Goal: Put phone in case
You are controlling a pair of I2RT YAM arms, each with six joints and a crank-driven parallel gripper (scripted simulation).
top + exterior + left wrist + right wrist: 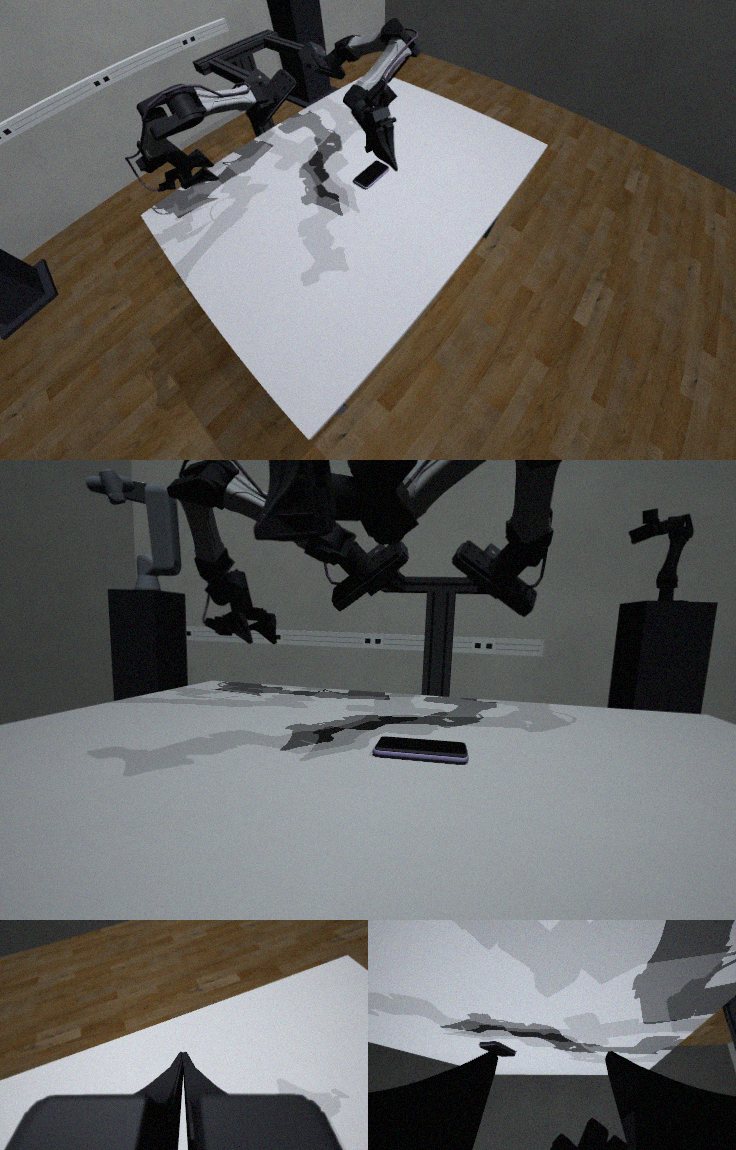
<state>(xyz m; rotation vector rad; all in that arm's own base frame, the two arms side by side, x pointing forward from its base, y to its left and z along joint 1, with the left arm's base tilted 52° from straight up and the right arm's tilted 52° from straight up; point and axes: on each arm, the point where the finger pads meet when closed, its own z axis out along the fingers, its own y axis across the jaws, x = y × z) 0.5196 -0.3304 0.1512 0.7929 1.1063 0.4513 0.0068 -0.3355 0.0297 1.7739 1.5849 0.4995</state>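
My left hand is 290 mm above the phone, 230 mm past it and 180 mm to the right of it.
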